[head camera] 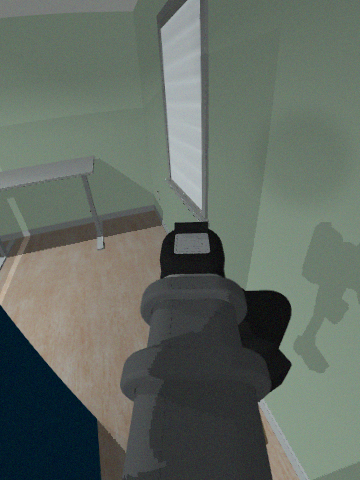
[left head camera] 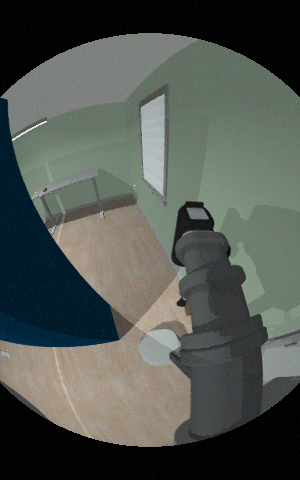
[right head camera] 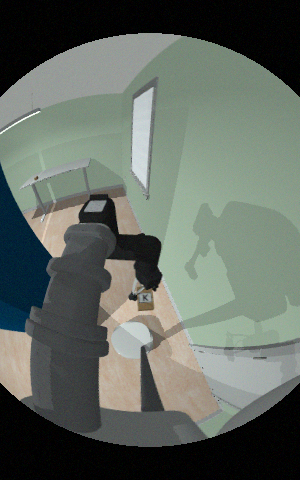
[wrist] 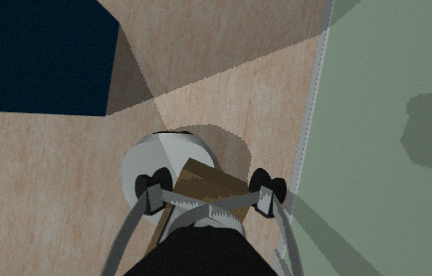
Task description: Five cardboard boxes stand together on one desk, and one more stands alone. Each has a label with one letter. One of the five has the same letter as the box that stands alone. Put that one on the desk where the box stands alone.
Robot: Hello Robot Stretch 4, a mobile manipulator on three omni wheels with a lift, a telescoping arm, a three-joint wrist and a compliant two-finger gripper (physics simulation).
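Places are measured from the robot's base along level axes (x up, y left, z back), in centimetres.
Pixels of known places: gripper, fingertip midpoint: (right head camera: 143, 292) (wrist: 211, 182); robot's base, origin of the base link: (left head camera: 158, 346) (right head camera: 132, 338) (wrist: 175, 172).
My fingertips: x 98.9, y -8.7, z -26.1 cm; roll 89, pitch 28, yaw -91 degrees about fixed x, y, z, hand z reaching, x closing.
For each thing: its top centre in the pictures, then the offset to it from my fingertips. "pt": a spot on its surface instead. Level surfaces: height alone.
- cardboard box, middle of its top: (wrist: 194, 235) (right head camera: 144, 296) (left head camera: 193, 300) dx +5.1, dy -0.4, dz +3.1 cm
- light grey desk, its level: dx -6.6 cm
- window, surface spot: (head camera: 184, 110) pt dx +44.5, dy +10.6, dz -148.1 cm
A cardboard box (left head camera: 188, 308) (right head camera: 145, 306) (wrist: 212, 184) with the letter K on its label hangs in my gripper (right head camera: 145, 291) (wrist: 211, 182), above the floor. The gripper is shut on it, with a fingertip pad at each side in the wrist view; part of the box is hidden behind the fingers and the wrist. A light grey desk (head camera: 50, 171) (left head camera: 77, 178) (right head camera: 67, 169) stands at the far left by the back wall. A tiny brown thing (left head camera: 45, 190) (right head camera: 36, 178) is on its top, too small to tell what it is. No other letter label is readable.
A large dark blue block (head camera: 40, 400) (left head camera: 45, 260) (right head camera: 15, 265) (wrist: 50, 55) stands close on the left. A green wall (head camera: 310, 175) (wrist: 370, 100) with a window (head camera: 184, 110) runs along the right. The round white base part (left head camera: 157, 346) (right head camera: 130, 340) (wrist: 135, 162) is below the box.
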